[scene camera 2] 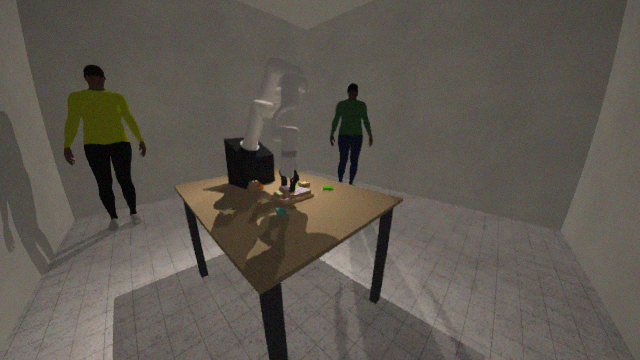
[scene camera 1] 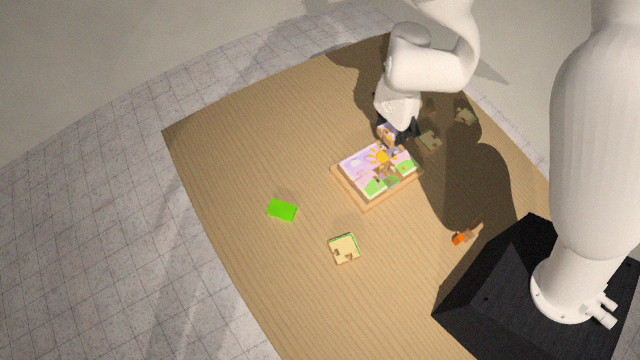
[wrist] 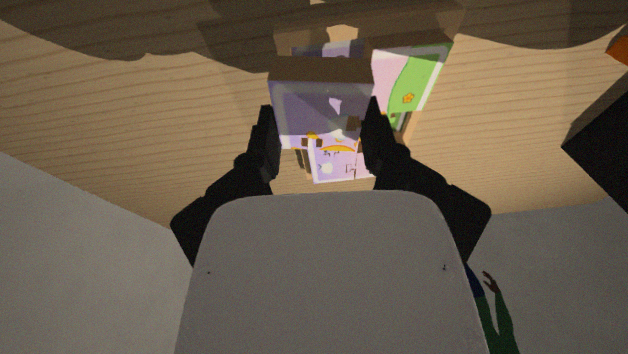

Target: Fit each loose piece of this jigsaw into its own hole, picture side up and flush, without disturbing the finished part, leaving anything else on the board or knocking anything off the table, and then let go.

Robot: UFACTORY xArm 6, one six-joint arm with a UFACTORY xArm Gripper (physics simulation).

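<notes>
My gripper (scene camera 1: 398, 136) (scene camera 2: 288, 187) (wrist: 318, 117) is shut on a purple jigsaw piece (scene camera 1: 386, 133) (wrist: 310, 112) with a pale edge band and part of a yellow sun. The piece is picture side up, above the board's far edge in scene camera 1 and overlapping the board in the wrist view. The board (scene camera 1: 366, 207) (wrist: 410, 127) holds purple, pink and green picture parts and dark gaps near the sun. One loose cream-faced piece (scene camera 1: 344, 249) with a green edge line lies apart from the board. Two more, a nearer one (scene camera 1: 429, 141) and a farther one (scene camera 1: 466, 116), lie in shadow.
A bright green block (scene camera 1: 281, 210) (scene camera 2: 327, 188) and an orange block (scene camera 1: 458, 239) lie on the table (scene camera 1: 240, 150) (scene camera 2: 340, 215). A teal block (scene camera 2: 281, 212) shows in scene camera 2. The black robot base (scene camera 1: 500, 280) (scene camera 2: 250, 165) stands at the table. Two people stand beyond the table.
</notes>
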